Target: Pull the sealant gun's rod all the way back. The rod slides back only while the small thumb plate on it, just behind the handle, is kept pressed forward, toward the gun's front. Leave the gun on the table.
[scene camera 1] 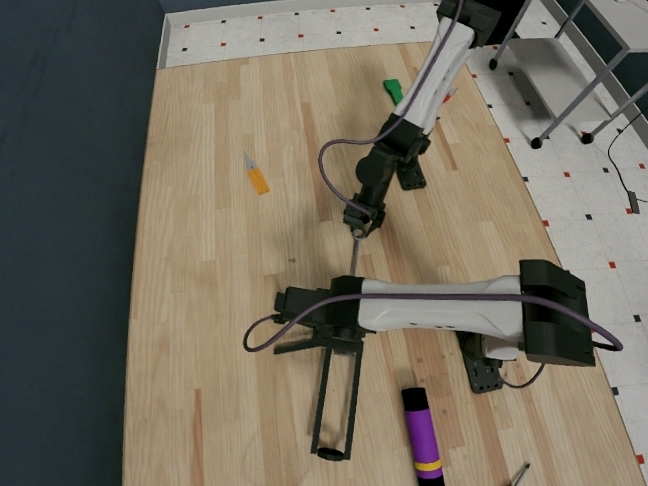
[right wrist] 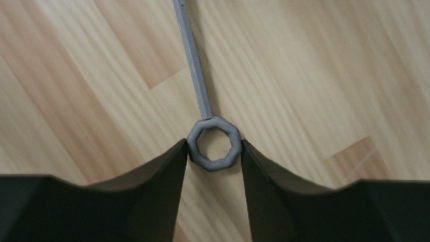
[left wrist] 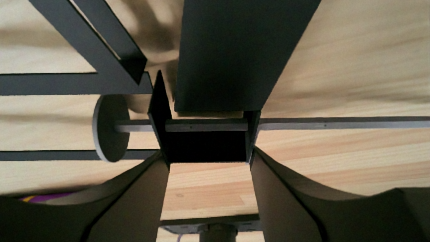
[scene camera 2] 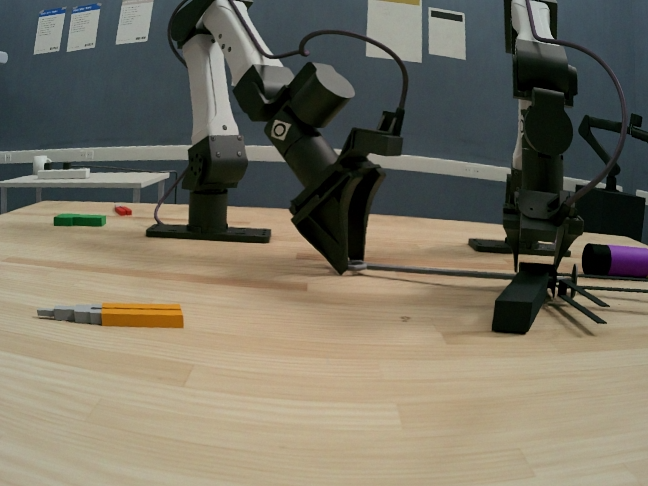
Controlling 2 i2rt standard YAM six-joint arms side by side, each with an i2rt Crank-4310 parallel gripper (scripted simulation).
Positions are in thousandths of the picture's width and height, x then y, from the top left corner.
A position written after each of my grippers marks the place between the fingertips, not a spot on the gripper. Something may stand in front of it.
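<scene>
I can see a black sealant gun (left wrist: 527, 258). There is also an orange-handled knife (scene camera 2: 167, 647), though in the left wrist view the knife is out of frame, and in the right wrist view the knife is out of frame as well. As for my own grippers, my right gripper (scene camera 2: 544, 555) appears again in scene camera 1 (scene camera 1: 553, 483) and in the right wrist view (right wrist: 499, 589). My left gripper (scene camera 2: 825, 563) can be found in scene camera 1 too (scene camera 1: 553, 680), and the left wrist view shows it as well (left wrist: 487, 614).
</scene>
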